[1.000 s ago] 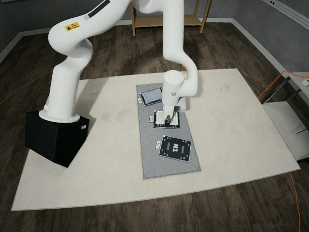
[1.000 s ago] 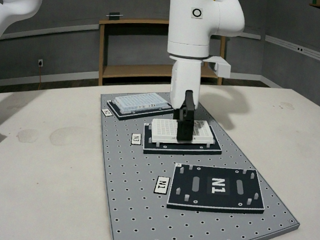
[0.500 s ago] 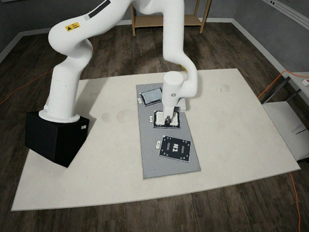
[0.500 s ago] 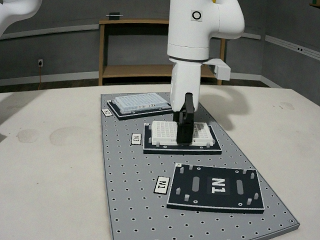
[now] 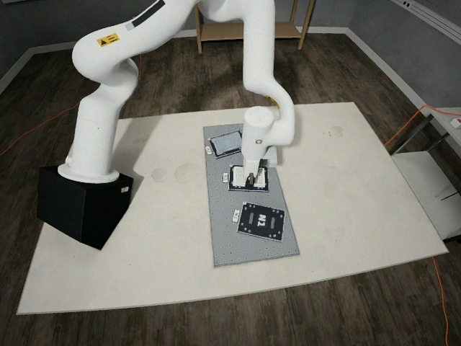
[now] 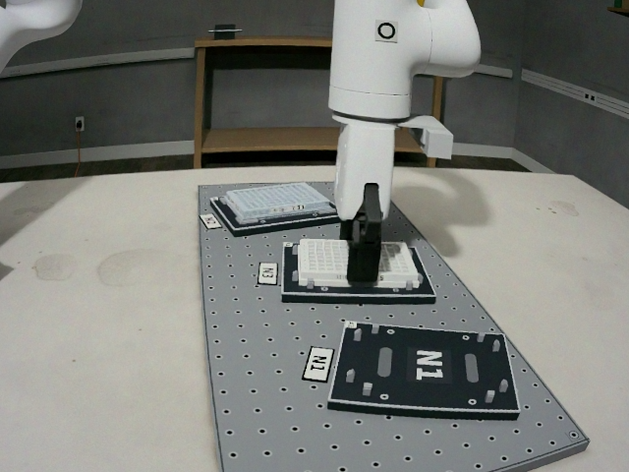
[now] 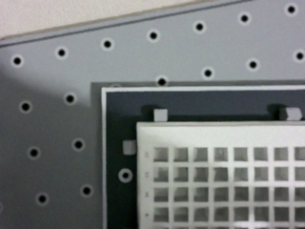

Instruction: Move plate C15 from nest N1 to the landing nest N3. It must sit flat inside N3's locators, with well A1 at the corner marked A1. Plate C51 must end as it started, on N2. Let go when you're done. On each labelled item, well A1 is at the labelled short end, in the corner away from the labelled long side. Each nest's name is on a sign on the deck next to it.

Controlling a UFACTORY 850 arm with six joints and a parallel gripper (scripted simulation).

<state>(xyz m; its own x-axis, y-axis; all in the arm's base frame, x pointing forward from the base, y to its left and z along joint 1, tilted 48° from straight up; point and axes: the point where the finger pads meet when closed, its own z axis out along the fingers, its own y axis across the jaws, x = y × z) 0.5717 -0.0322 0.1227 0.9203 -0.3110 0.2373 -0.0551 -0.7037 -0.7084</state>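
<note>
Right now the white well plate C15 is 1 cm below my hand. Round my hand: clear plate C51: 19 cm to the left, 8 cm behind, 1 cm below; then nest N3: 2 cm below; then nest N1: 19 cm to the right, 4 cm ahead, 2 cm below.
</note>
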